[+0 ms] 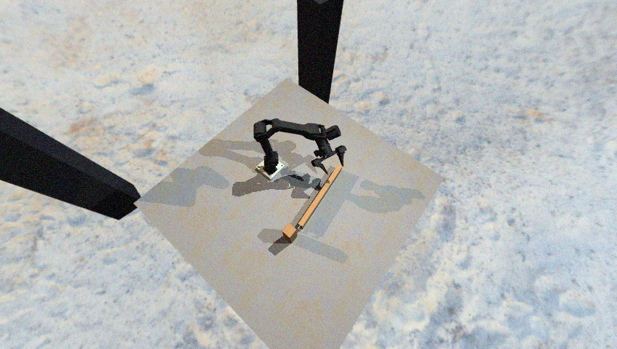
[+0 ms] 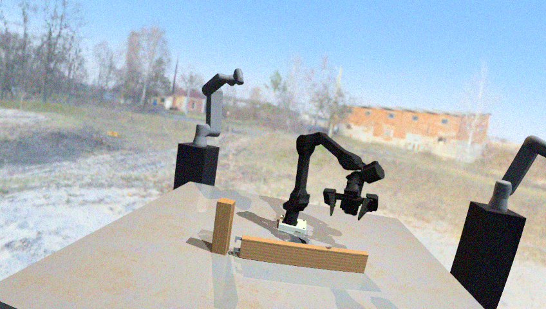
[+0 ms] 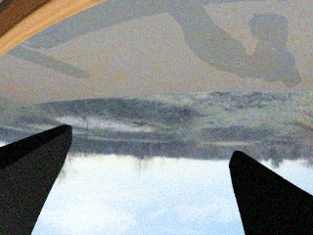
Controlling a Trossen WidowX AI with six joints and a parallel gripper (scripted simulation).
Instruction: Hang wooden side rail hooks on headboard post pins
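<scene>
Right now the headboard post is 80 mm ahead of my gripper tip, 380 mm to the right of it and 100 mm below it.
</scene>
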